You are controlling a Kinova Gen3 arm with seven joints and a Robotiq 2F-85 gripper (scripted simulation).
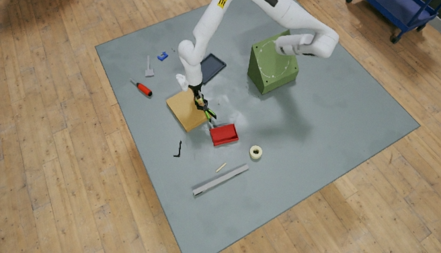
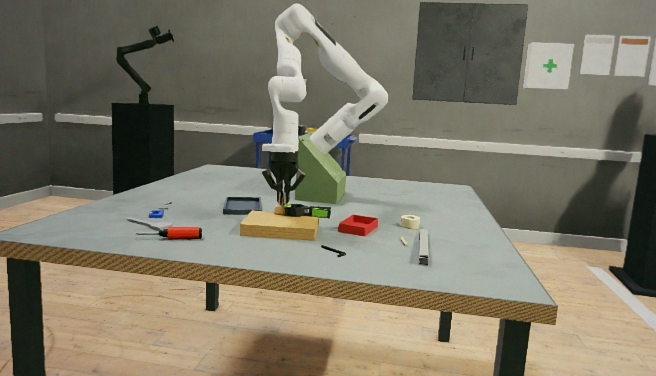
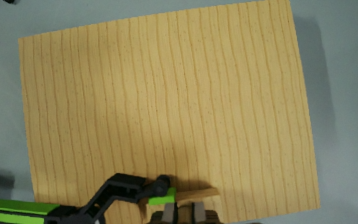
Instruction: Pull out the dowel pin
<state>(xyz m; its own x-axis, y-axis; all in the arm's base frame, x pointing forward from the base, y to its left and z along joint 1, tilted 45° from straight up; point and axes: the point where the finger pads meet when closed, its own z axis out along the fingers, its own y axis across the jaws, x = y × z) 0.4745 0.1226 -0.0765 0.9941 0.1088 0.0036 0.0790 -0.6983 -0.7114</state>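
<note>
My gripper is now 20 mm above the dowel pin. The rest, counted from my hand: small wooden block (40 mm below); bench board (50 mm ahead, 20 mm to the left, 60 mm below); red tray (50 mm behind, 220 mm to the left, 70 mm below).
</note>
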